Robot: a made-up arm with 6 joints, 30 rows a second.
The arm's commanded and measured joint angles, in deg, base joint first. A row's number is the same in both.
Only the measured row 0 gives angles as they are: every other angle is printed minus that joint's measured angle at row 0.
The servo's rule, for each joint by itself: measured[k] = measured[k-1] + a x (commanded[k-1-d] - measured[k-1]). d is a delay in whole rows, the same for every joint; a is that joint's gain. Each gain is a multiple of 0.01, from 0.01 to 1. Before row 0 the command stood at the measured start. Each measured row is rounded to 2 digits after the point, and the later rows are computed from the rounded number. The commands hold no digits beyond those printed.
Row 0, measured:
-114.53 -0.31 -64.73 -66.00 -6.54 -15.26
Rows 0 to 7, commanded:
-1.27 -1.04 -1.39 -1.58 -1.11 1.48
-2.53 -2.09 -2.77 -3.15 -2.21 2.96
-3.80 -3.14 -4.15 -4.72 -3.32 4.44
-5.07 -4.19 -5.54 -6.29 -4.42 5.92
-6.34 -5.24 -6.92 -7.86 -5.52 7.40
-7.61 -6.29 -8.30 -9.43 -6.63 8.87
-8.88 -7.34 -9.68 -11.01 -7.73 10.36
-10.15 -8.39 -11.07 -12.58 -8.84 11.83
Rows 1 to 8, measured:
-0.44 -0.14 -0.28 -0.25 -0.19 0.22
-1.17 -0.39 -0.78 -0.71 -0.53 0.63
-2.09 -0.75 -1.45 -1.35 -1.00 1.20
-3.13 -1.20 -2.27 -2.14 -1.58 1.91
-4.25 -1.73 -3.20 -3.06 -2.25 2.73
-5.43 -2.32 -4.22 -4.08 -2.99 3.65
-6.64 -2.97 -5.31 -5.19 -3.80 4.66
-7.87 -3.67 -6.46 -6.37 -4.66 5.74
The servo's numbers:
d 0
a 0.35 0.13 0.20 0.16 0.17 0.15

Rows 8 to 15, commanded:
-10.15 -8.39 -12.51 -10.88 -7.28 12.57
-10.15 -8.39 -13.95 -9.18 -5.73 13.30
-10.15 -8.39 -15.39 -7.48 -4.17 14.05
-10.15 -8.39 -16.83 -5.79 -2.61 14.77
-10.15 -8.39 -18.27 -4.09 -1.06 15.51
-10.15 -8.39 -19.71 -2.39 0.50 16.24
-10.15 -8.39 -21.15 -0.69 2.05 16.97
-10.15 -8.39 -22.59 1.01 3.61 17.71
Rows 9 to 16, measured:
-8.67 -4.28 -7.67 -7.09 -5.11 6.76
-9.19 -4.81 -8.93 -7.42 -5.22 7.74
-9.53 -5.28 -10.22 -7.43 -5.04 8.69
-9.75 -5.68 -11.54 -7.17 -4.63 9.60
-9.89 -6.03 -12.89 -6.68 -4.02 10.49
-9.98 -6.34 -14.25 -5.99 -3.25 11.35
-10.04 -6.61 -15.63 -5.14 -2.35 12.19
-10.08 -6.84 -17.02 -4.16 -1.34 13.02

